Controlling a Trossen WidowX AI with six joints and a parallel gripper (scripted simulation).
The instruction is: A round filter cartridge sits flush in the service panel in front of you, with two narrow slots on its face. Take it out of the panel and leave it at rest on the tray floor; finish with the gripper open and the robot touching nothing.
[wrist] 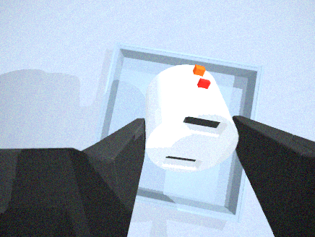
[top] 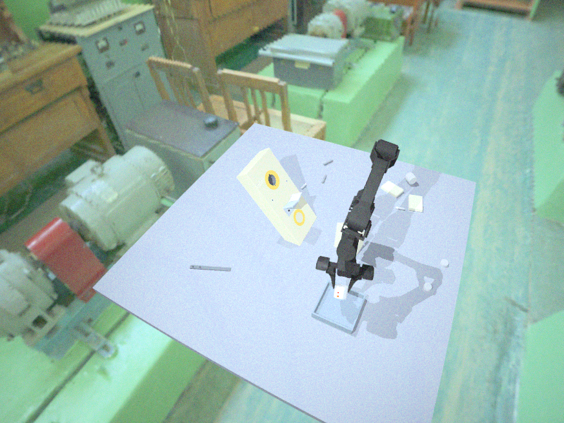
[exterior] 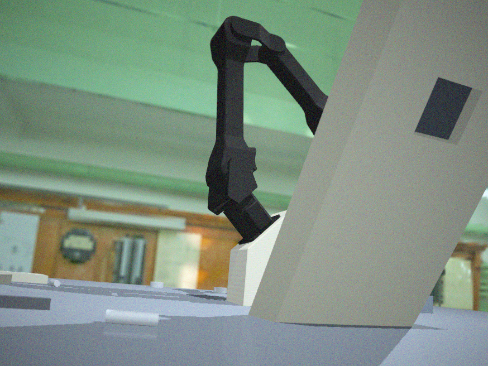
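My gripper tip is right at the round filter cartridge. Round my gripper tip: cream service panel: 39 cm ahead, 27 cm to the right, 3 cm above; then tray: 11 cm below.
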